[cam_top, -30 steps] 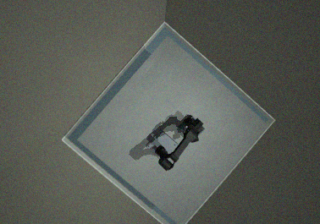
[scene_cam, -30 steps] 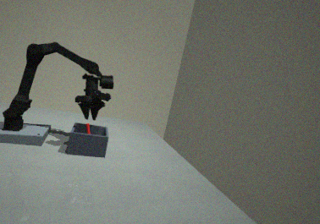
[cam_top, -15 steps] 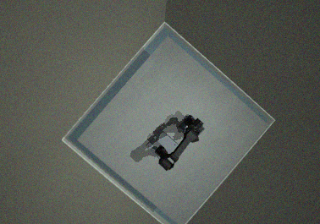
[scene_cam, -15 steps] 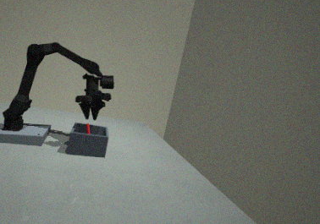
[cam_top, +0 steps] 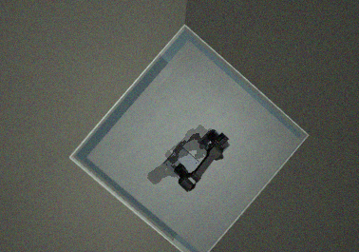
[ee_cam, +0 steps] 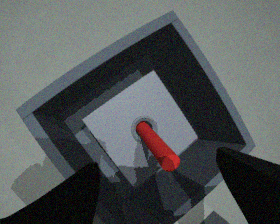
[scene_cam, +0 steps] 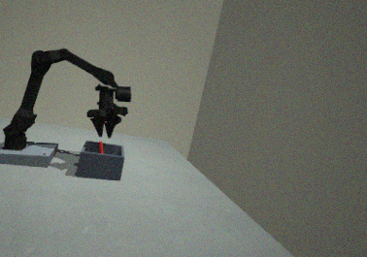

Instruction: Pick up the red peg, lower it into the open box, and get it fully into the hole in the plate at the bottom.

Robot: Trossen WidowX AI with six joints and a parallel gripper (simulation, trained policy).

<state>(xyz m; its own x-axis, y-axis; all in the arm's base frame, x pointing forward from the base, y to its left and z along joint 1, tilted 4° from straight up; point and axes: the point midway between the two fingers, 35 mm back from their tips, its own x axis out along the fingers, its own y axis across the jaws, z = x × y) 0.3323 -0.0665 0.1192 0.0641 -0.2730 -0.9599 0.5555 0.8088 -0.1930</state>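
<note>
The red peg lies 6 cm below my gripper tip, 1 cm to the right of it and 1 cm behind it. The rest, counted from my gripper tip: grey box: 11 cm below, 2 cm to the right.
</note>
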